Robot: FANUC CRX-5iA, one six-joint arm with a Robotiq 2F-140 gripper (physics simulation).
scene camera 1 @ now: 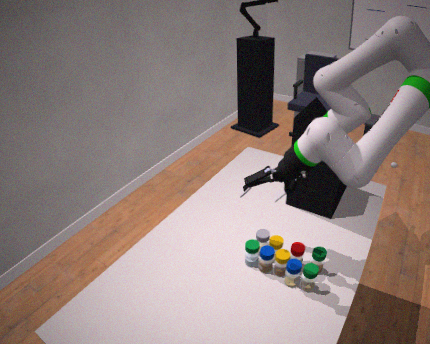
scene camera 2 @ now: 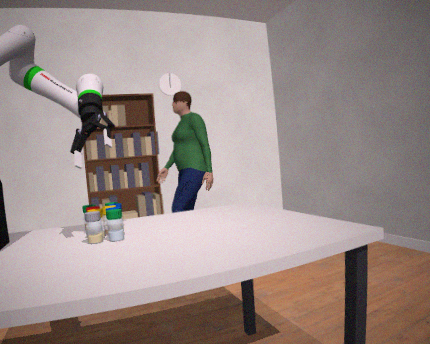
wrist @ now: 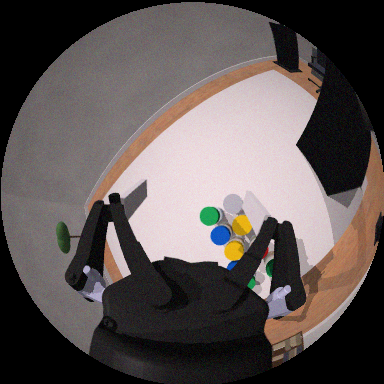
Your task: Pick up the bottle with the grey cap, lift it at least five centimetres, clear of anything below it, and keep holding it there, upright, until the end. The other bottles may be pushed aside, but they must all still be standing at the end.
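Places are measured from the arm's base along level axes (x ahead, y left, z up), in metres.
Pixels of known places: gripper, fingertip midpoint: (scene camera 1: 257, 196) (scene camera 2: 92, 156) (wrist: 195, 193).
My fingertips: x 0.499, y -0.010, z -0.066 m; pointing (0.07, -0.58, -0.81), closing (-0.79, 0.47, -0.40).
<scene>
For each thing: its middle in the pictures, then the offset to it from my fingertips. Level surfaces: height alone.
- bottle with the grey cap, body centre: (wrist: 234, 204) (scene camera 2: 93, 227) (scene camera 1: 262, 242) 0.025 m back, 0.019 m left, 0.240 m down
- green-capped bottle, body centre: (wrist: 212, 214) (scene camera 2: 115, 225) (scene camera 1: 252, 253) 0.049 m ahead, 0.022 m left, 0.240 m down
- blue-capped bottle, body centre: (wrist: 222, 232) (scene camera 2: 114, 222) (scene camera 1: 266, 259) 0.042 m ahead, 0.085 m left, 0.240 m down
- yellow-capped bottle, body centre: (wrist: 242, 222) (scene camera 2: 96, 224) (scene camera 1: 275, 249) 0.025 m back, 0.082 m left, 0.240 m down
- white table, its level: 0.292 m down
The bottle with the grey cap (scene camera 1: 262, 235) (scene camera 2: 93, 225) (wrist: 233, 203) stands upright on the table at a corner of the bottle group. In scene camera 1, a green-capped bottle (scene camera 1: 252, 251) (scene camera 2: 115, 225) (wrist: 209, 216), a blue-capped bottle (scene camera 1: 267, 254) (wrist: 220, 235) and a yellow-capped bottle (scene camera 1: 276, 242) (wrist: 242, 225) stand close to it; its lower body is partly hidden there. My gripper (scene camera 1: 262, 194) (scene camera 2: 93, 149) (wrist: 195, 193) is open and empty, high above the table and tilted. In the wrist view the grey cap shows between the fingers, nearer the right one.
More bottles stand in the group, among them a red-capped one (scene camera 1: 297, 250) and a green-capped one (scene camera 1: 310, 272). All stand upright on the white table (scene camera 1: 165, 270) (scene camera 2: 240, 250) (wrist: 200, 140). The black robot base (scene camera 1: 320, 195) (wrist: 340, 125) stands behind them.
</scene>
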